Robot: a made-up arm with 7 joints. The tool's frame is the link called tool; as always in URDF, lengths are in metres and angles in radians.
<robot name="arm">
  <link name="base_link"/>
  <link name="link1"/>
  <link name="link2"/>
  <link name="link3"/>
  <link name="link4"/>
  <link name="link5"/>
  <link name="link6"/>
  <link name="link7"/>
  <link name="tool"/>
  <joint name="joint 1" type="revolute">
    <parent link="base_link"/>
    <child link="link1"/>
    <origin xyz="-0.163 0.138 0.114" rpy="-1.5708 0 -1.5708"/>
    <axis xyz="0 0 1"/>
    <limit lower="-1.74" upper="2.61"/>
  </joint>
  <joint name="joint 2" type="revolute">
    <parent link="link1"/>
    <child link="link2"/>
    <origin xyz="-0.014 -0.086 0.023" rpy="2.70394 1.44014 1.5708"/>
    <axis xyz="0 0 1"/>
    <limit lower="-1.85" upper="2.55"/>
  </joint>
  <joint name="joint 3" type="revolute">
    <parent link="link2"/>
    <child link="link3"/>
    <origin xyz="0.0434 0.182 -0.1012" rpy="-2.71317 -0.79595 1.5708"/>
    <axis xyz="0 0 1"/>
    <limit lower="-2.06" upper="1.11"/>
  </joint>
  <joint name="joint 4" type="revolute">
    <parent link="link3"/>
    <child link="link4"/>
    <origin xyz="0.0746 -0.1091 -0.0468" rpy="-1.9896 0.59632 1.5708"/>
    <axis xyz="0 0 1"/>
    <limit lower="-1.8" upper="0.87"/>
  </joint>
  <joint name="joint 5" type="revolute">
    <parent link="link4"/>
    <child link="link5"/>
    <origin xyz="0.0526 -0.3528 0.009" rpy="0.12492 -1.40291 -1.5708"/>
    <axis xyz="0 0 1"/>
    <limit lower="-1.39" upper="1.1"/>
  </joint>
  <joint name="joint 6" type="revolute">
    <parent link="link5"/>
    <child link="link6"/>
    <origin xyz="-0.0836 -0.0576 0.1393" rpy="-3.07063 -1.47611 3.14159"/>
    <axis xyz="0 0 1"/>
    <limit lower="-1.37" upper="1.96"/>
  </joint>
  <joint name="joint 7" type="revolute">
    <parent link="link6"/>
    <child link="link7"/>
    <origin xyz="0.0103 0.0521 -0.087" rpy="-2.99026 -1.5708 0"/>
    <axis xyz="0 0 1"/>
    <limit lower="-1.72" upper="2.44"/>
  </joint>
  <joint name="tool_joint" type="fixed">
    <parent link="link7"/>
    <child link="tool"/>
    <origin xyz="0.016 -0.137 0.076" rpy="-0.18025 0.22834 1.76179"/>
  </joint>
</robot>
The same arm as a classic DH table. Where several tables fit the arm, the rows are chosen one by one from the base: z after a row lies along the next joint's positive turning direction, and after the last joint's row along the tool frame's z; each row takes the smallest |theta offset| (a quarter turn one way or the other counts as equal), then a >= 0, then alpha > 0; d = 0 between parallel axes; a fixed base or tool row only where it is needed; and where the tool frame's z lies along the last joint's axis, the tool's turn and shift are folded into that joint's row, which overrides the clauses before.
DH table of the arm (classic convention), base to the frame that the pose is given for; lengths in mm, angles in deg. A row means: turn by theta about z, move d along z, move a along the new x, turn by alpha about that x. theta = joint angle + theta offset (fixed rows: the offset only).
base (fixed): d 114.0, theta_offset 90.00, a 138.0, alpha 90.00
joint 1: d -131.5, theta_offset 25.26, a 49.4, alpha -96.78
joint 2: d 78.3, theta_offset -54.23, a -134.6, alpha 129.52
joint 3: d 105.3, theta_offset 36.17, a 123.9, alpha 109.66
joint 4: d 20.2, theta_offset 43.87, a -7.6, alpha 80.46
joint 5: d -214.0, theta_offset 2.87, a 51.5, alpha 95.41
joint 6: d 0.9, theta_offset 9.06, a -50.0, alpha -90.00
joint 7: d 431.5, theta_offset -40.22, a -94.3, alpha -16.61
tool (fixed): d -352.2, theta_offset 52.35, a 0.0, alpha 0.00
Joint limits (deg, base to tool): -99.69..149.54 -106.00..146.10 -118.03..63.60 -103.13..49.85 -79.64..63.03 -78.50..112.30 -98.55..139.80

